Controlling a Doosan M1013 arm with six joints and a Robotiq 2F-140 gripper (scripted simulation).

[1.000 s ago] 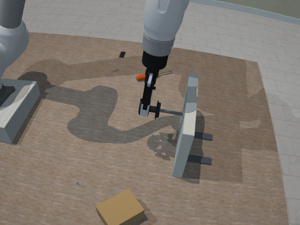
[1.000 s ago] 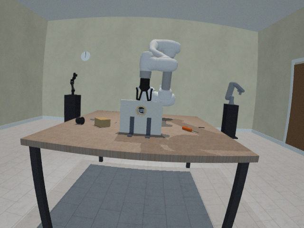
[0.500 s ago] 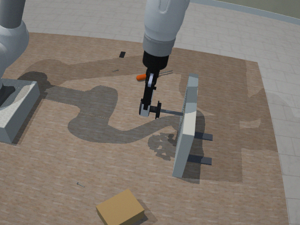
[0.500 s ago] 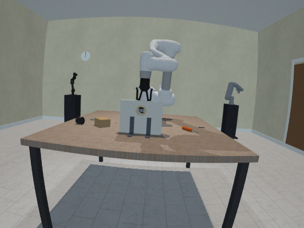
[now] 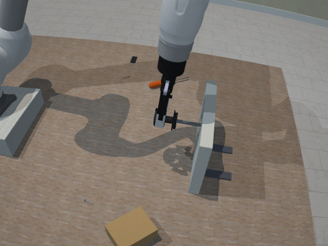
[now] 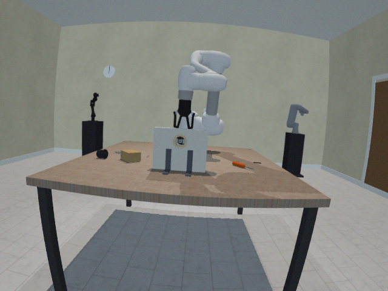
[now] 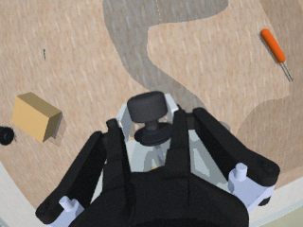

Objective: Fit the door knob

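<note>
The white door panel lies 14 cm ahead of my hand and 5 cm below it. From my hand the other things lie so: tan box (1 cm behind, 34 cm to the right, 16 cm below); then small black piece (24 cm behind, 53 cm to the left, 19 cm below); then small screw (18 cm behind, 26 cm to the right, 19 cm below).
</note>
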